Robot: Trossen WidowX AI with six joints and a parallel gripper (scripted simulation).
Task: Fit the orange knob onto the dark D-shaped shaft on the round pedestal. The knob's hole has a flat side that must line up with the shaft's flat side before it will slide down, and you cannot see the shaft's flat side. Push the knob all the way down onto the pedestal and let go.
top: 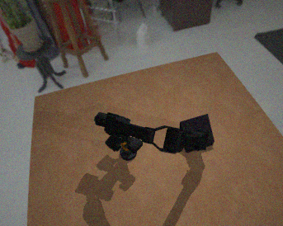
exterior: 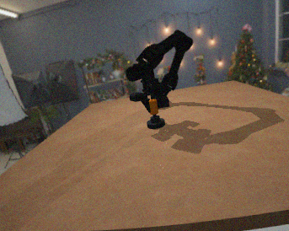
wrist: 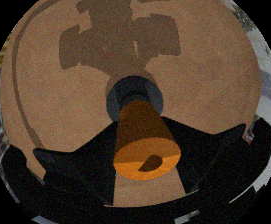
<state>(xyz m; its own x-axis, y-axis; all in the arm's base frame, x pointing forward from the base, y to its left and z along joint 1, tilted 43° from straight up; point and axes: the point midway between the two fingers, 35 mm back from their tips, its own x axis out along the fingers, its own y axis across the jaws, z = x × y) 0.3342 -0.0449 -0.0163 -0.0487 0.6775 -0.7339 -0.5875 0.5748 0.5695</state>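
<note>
My gripper tip is 2 cm below the orange knob. From my gripper tip the other things lie so: round pedestal: 4 cm below.
</note>
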